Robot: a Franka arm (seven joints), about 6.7 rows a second.
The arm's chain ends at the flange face. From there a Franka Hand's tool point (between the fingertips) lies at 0.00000 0.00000 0.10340 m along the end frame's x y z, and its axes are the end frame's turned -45 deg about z.
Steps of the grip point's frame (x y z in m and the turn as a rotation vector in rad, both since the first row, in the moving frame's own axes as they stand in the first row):
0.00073 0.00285 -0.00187 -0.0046 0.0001 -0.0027
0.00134 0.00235 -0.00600 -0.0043 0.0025 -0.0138
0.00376 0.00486 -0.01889 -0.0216 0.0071 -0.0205
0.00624 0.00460 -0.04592 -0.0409 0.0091 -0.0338
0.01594 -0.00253 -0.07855 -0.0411 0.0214 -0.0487
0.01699 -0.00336 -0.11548 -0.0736 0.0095 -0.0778
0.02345 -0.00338 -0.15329 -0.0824 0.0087 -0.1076
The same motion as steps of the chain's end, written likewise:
0.00219 0.00117 -0.00187 -0.0032 0.0033 -0.0027
0.00211 0.00059 -0.00600 -0.0013 0.0048 -0.0138
0.00399 -0.00026 -0.01886 -0.0103 0.0203 -0.0205
0.00397 -0.00342 -0.04583 -0.0225 0.0354 -0.0338
0.00488 -0.01439 -0.07844 -0.0139 0.0442 -0.0487
0.00339 -0.01883 -0.11520 -0.0453 0.0588 -0.0778
0.00726 -0.02399 -0.15294 -0.0521 0.0644 -0.1076

